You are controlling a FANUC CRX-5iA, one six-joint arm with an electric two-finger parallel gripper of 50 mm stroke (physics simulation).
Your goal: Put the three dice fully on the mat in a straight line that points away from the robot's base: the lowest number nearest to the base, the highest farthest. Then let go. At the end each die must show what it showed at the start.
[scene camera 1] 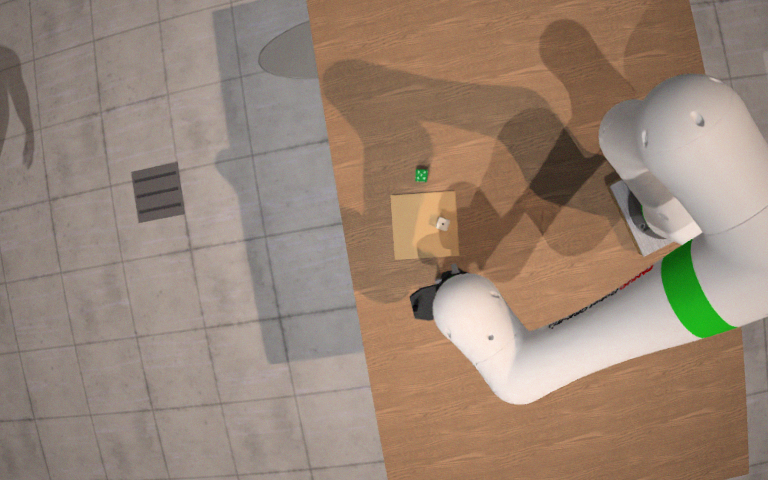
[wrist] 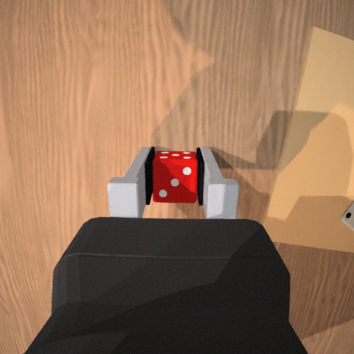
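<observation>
My gripper is shut on the red die, its pads on two opposite sides. The die's upper face shows three, and a side face shows five. Whether it touches the table cannot be told; the arm hides it in the scene view. The white die lies turned on the mat, near the edge toward the base, with one on top; the wrist view cuts it off. The green die lies off the mat, above it in the scene view, with five on top.
The wooden table carries the robot's base plate at the right. The forearm reaches across the table below the mat in the scene view. The table's far edge runs left of the mat. Arm shadows fall over mat and table.
</observation>
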